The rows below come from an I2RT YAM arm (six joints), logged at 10 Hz.
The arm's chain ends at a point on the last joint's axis. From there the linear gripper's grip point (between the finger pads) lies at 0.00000 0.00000 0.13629 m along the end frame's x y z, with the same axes.
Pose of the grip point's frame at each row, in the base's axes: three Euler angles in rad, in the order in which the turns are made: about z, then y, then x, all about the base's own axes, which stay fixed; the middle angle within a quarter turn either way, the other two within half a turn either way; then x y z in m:
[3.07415 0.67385 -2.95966 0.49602 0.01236 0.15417]
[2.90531 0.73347 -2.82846 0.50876 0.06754 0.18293]
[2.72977 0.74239 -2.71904 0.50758 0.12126 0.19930]
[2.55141 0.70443 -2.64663 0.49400 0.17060 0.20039]
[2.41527 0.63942 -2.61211 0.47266 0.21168 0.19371]
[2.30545 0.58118 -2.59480 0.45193 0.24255 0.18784]
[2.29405 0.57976 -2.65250 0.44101 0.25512 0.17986]
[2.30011 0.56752 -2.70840 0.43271 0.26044 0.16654]
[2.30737 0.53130 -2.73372 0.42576 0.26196 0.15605]
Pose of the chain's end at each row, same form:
[3.07415 0.67385 -2.95966 0.41098 -0.00691 0.25891]
[2.90531 0.73347 -2.82846 0.41752 0.03635 0.27925]
[2.72977 0.74239 -2.71904 0.41544 0.08008 0.29089]
[2.55141 0.70443 -2.64663 0.40574 0.12127 0.29178]
[2.41527 0.63942 -2.61211 0.39133 0.15644 0.28810]
[2.30545 0.58118 -2.59480 0.37711 0.18332 0.28514]
[2.29405 0.57976 -2.65250 0.36635 0.20155 0.28051]
[2.30011 0.56752 -2.70840 0.35945 0.21220 0.27085]
[2.30737 0.53130 -2.73372 0.35671 0.21535 0.26391]

